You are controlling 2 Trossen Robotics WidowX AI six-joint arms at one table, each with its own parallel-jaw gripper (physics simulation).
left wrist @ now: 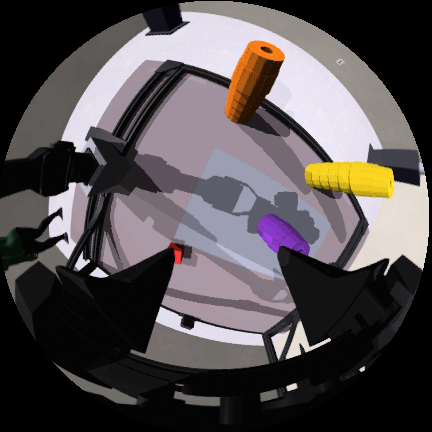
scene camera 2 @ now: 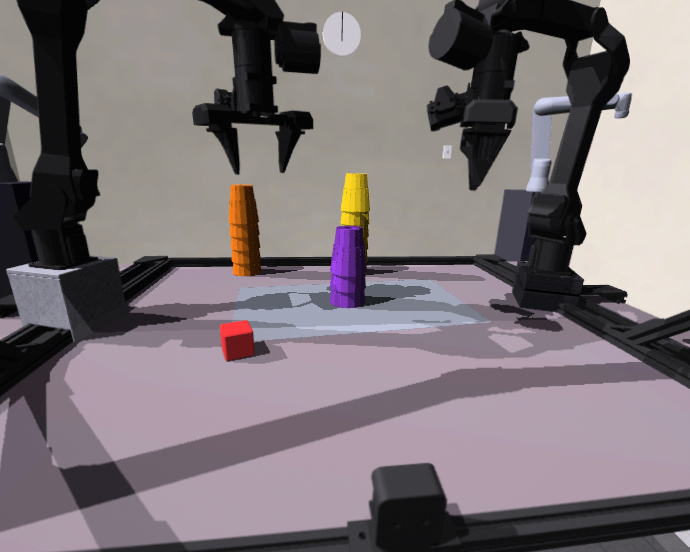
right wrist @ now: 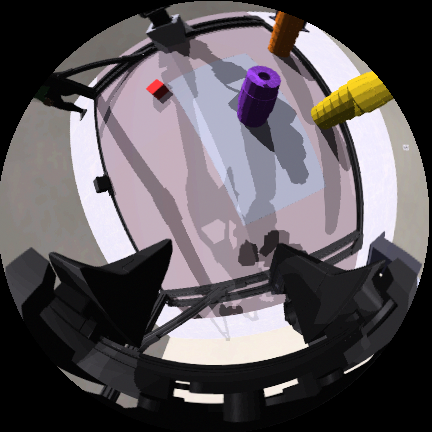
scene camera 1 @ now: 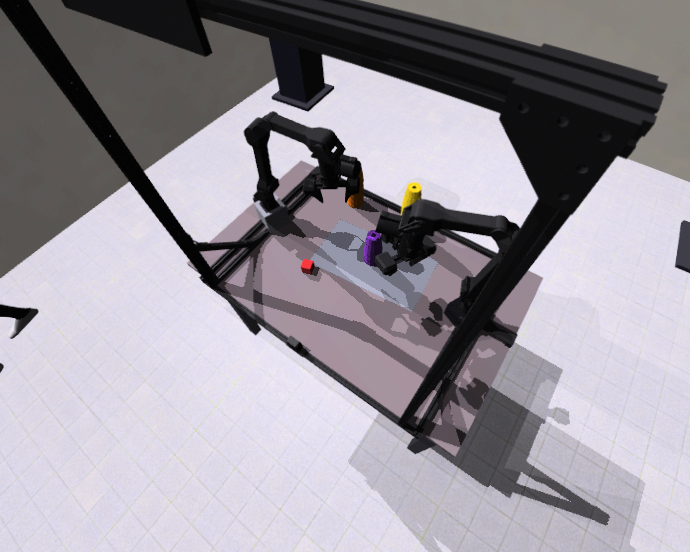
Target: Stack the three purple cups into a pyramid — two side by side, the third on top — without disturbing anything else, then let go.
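Seen in the pictures: left gripper, fingertip midpoint: [left wrist: 227,253] [scene camera 2: 260,173] [scene camera 1: 334,202]; right gripper, fingertip midpoint: [scene camera 2: 474,188] [right wrist: 225,247] [scene camera 1: 399,270]; left arm's base, origin of the base link: [left wrist: 86,166] [scene camera 2: 65,263] [scene camera 1: 269,204]; right arm's base, origin of the base link: [scene camera 2: 548,269] [scene camera 1: 468,308].
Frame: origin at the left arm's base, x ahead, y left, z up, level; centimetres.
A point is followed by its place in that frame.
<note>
The purple cups [scene camera 1: 372,250] @(y 20.2, x 43.5, z -0.7 cm) [scene camera 2: 347,267] @(y 19.1, x 41.7, z -2.4 cm) [left wrist: 280,232] @(y 22.3, x 38.1, z -0.3 cm) [right wrist: 257,102] @(y 21.7, x 44.2, z 0.3 cm) stand nested, upside down, in one upright stack on a pale blue mat [scene camera 1: 330,261] @(y 7.9, x 32.3, z -10.6 cm) [scene camera 2: 264,328] @(y 6.7, x 30.4, z -10.6 cm) [left wrist: 210,165] @(y 20.0, x 19.4, z -10.6 cm) [right wrist: 235,190] @(y 17.7, x 60.1, z -10.6 cm); single cups are hard to count. My left gripper [scene camera 1: 334,198] @(y 15.5, x 26.8, z 14.0 cm) [scene camera 2: 259,172] @(y 15.5, x 26.8, z 14.0 cm) [left wrist: 227,253] @(y 15.5, x 26.8, z 14.0 cm) is open and empty, high above the table, to the left of the purple stack in both scene views. My right gripper [scene camera 2: 473,184] @(y 16.3, x 62.0, z 12.8 cm) [right wrist: 225,247] @(y 16.3, x 62.0, z 12.8 cm) is open and empty, high up and to the right of the stack in scene camera 2. Its fingers overlap there.
An orange cup stack [scene camera 1: 356,198] [scene camera 2: 245,230] [left wrist: 252,82] [right wrist: 286,35] stands at the back left. A yellow stack [scene camera 1: 412,196] @(y 40.6, x 40.1, z 12.1 cm) [scene camera 2: 355,198] @(y 39.6, x 39.0, z 8.6 cm) [left wrist: 350,177] @(y 39.8, x 36.5, z 5.9 cm) [right wrist: 350,100] stands behind the purple one. A red cube [scene camera 1: 307,266] @(y -1.8, x 31.3, z -6.6 cm) [scene camera 2: 237,340] @(y -3.0, x 31.2, z -7.6 cm) [left wrist: 176,253] @(y 0.2, x 30.0, z -6.6 cm) [right wrist: 157,88] @(y -0.1, x 31.6, z -6.8 cm) lies at the front left, off the mat.
</note>
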